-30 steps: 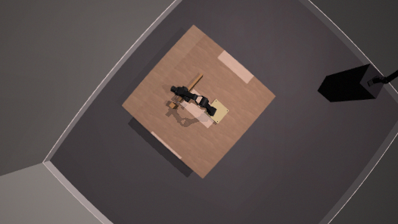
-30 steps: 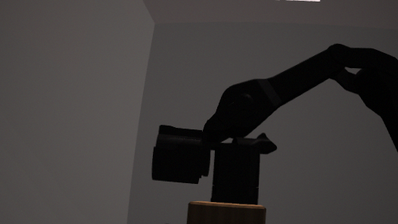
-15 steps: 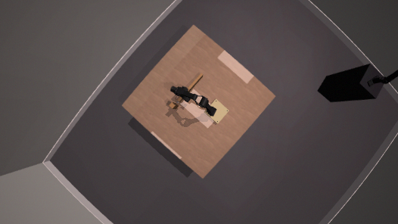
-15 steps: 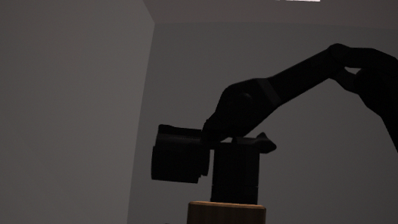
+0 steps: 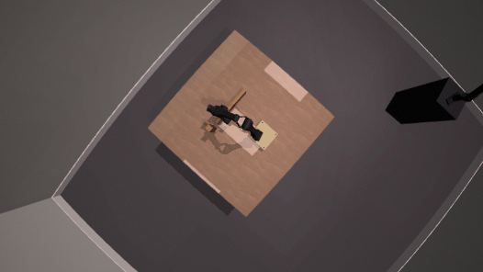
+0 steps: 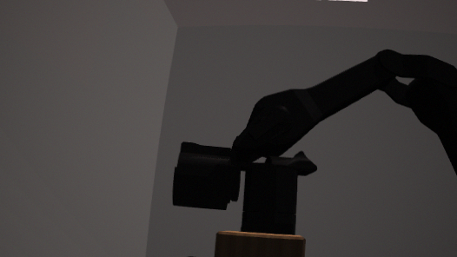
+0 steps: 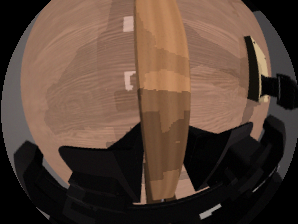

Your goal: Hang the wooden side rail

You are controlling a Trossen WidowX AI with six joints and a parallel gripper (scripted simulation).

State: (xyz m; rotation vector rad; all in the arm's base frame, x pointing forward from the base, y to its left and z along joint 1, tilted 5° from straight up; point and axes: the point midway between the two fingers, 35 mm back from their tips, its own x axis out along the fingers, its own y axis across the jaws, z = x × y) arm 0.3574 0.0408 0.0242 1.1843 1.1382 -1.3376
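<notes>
Now: the wooden headboard post 1 cm ahead of my gripper tip, 14 cm to the left of it and 4 cm above it.
</notes>
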